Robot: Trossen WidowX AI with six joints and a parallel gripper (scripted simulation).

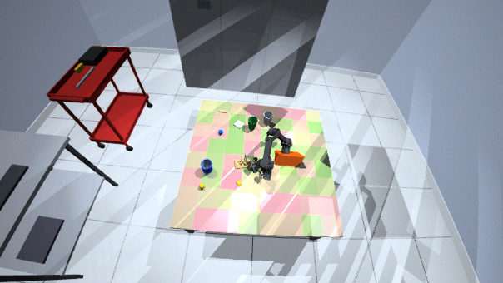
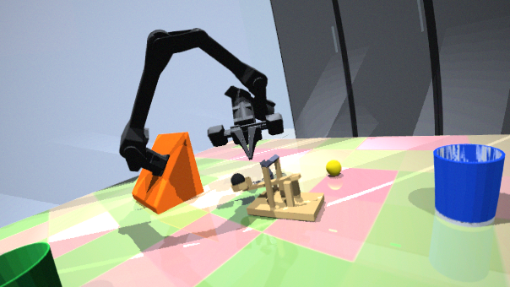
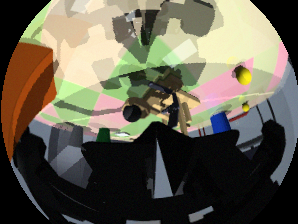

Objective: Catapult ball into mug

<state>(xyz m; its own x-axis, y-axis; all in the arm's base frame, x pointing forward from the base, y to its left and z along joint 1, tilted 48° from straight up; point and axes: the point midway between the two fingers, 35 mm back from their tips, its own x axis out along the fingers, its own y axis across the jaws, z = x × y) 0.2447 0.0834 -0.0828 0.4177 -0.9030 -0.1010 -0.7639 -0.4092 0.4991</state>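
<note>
My gripper tip is now 50 mm to the left of the black ball, 30 mm above it and 10 mm past it. Round my gripper tip: green cup (430 mm to the right, 60 mm below, 20 mm ahead); then wooden catapult (60 mm ahead, 40 mm below, 20 mm to the right); then blue mug (400 mm ahead, 70 mm below, 40 mm to the left).
</note>
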